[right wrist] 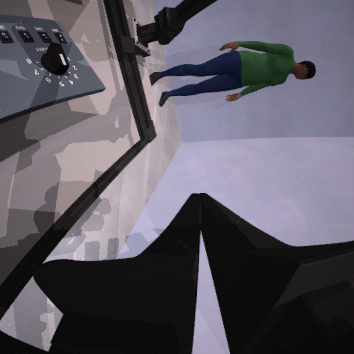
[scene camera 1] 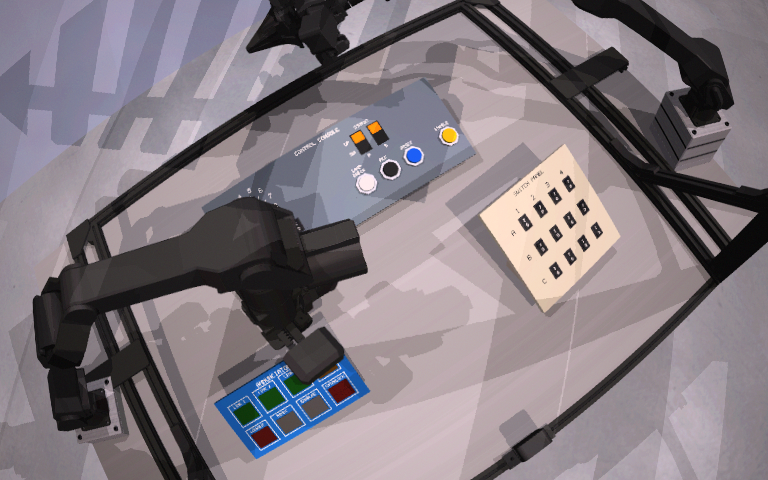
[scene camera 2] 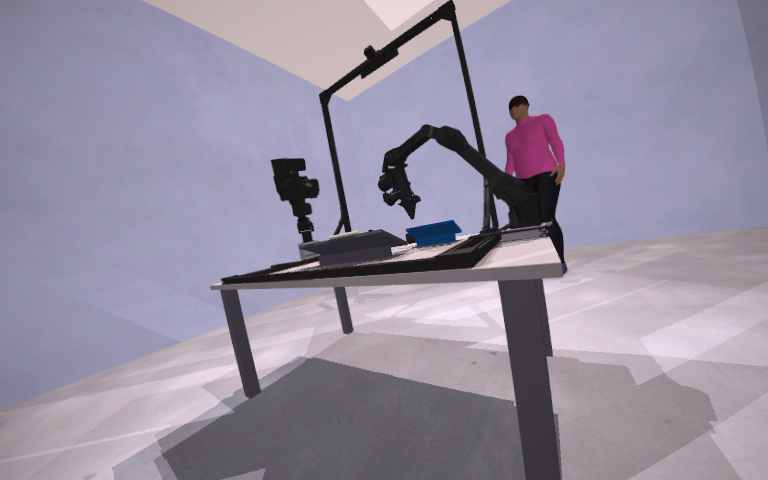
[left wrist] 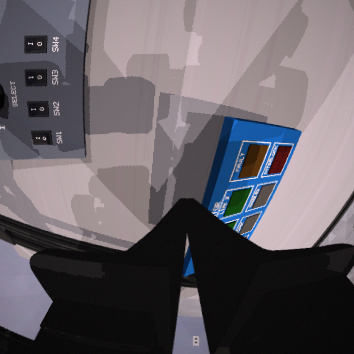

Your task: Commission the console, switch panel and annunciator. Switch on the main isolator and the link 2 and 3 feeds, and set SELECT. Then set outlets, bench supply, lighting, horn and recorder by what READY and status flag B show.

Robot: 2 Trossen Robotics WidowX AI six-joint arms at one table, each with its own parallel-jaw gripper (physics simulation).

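Pixels of known places: left gripper, fingertip midpoint: point(scene camera 1: 283, 331) point(scene camera 2: 412, 219) point(left wrist: 185, 204); right gripper, fingertip midpoint: point(right wrist: 197, 199) point(scene camera 1: 247, 50) point(scene camera 2: 311, 187); left arm's base at its link origin: point(right wrist: 141, 35) point(scene camera 1: 93, 410) point(scene camera 2: 526, 226); right arm's base at its link origin: point(scene camera 1: 699, 109) point(scene camera 2: 308, 242).
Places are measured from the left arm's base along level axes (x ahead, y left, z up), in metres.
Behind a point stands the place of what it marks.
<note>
The grey control console point(scene camera 1: 317, 181) @(x 0.489, y 0.228, z 0.042 m) point(scene camera 2: 356, 246) @(x 0.493, y 0.214, z 0.025 m) point(left wrist: 65, 15) @(x 0.471, y 0.160, z 0.016 m) point(right wrist: 20, 85) @(x 0.439, y 0.249, z 0.056 m) has white point(scene camera 1: 366, 183) @(x 0.556, y 0.201, z 0.035 m), black point(scene camera 1: 389, 169) @(x 0.596, y 0.212, z 0.035 m), blue point(scene camera 1: 413, 155) @(x 0.637, y 0.222, z 0.035 m) and yellow point(scene camera 1: 449, 135) @(x 0.702, y 0.237, z 0.035 m) buttons. Its SELECT knob point(right wrist: 56, 60) @(x 0.394, y 0.217, z 0.066 m) shows in the right wrist view. The beige switch panel point(scene camera 1: 555, 251) @(x 0.774, y 0.001, z 0.037 m) carries rows A, B and C. The blue annunciator point(scene camera 1: 256, 448) @(x 0.284, y -0.126, z 0.015 m) point(scene camera 2: 433, 233) @(x 0.368, y -0.079, z 0.015 m) point(left wrist: 230, 135) @(x 0.431, y -0.007, z 0.054 m) has dull green, grey and red lamps and an amber FAULT lamp point(left wrist: 252, 161) @(x 0.419, y -0.041, z 0.040 m). My left gripper point(scene camera 2: 412, 213) @(x 0.388, y 0.006, z 0.086 m) point(left wrist: 185, 204) @(x 0.388, y 0.006, z 0.086 m) is shut and empty, above the annunciator. My right gripper point(right wrist: 197, 199) @(x 0.453, y 0.362, z 0.233 m) is shut and empty, away from the panels.
The left arm point(scene camera 1: 169, 271) @(x 0.352, y -0.009, z 0.366 m) covers the console's lower left part and some of the annunciator's top row in scene camera 1. A black frame point(scene camera 1: 623, 135) @(x 1.029, y 0.175, z -0.020 m) surrounds the work area. A person in pink point(scene camera 2: 535, 147) stands behind the table; a person in green point(right wrist: 267, 67) shows in the right wrist view.
</note>
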